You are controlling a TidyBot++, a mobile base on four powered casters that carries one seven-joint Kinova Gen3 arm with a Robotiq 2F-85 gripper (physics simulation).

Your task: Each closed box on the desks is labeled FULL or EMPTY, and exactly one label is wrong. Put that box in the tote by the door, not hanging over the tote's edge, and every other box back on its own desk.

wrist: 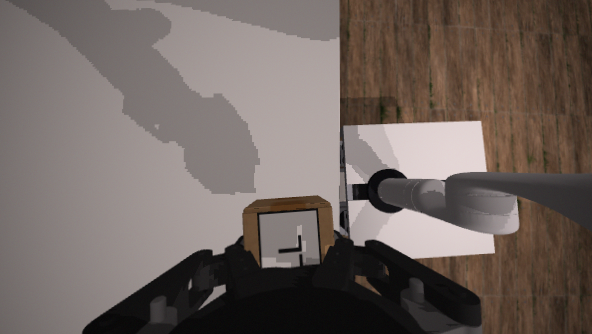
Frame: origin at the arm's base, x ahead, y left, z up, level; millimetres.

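Seen in the pictures: gripper, fingertip midpoint: (289, 237); arm's base, origin of the base link: (390, 190).
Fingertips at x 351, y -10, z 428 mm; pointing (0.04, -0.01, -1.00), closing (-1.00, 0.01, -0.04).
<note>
Offsets run from my fingertips to a thing's top centre. "spot": to the spot under its first point. Level surfaces: height alone.
A small brown box {dx -1, dy +7, dz +51 mm} (288, 204) with a white label {spot: dx +4, dy -22, dz +50 mm} (280, 232) is at the lower middle of the wrist view. My gripper (289, 237) is shut on this box, one finger on each side. Black strokes of an L show on the label; the rest of the word is hidden by the gripper body. The box is over the pale desk {dz -105 mm} (125, 210), close to its right edge, and appears raised off it, as the arm's shadow ends a little apart from it. The tote and the other boxes do not show.
The desk's straight edge runs down the view right of centre. Beyond it are the brown plank floor {dz -825 mm} (500, 65) and my base's white top (440, 145), with the grey arm (470, 202) rising from it. Arm shadows lie across the desk.
</note>
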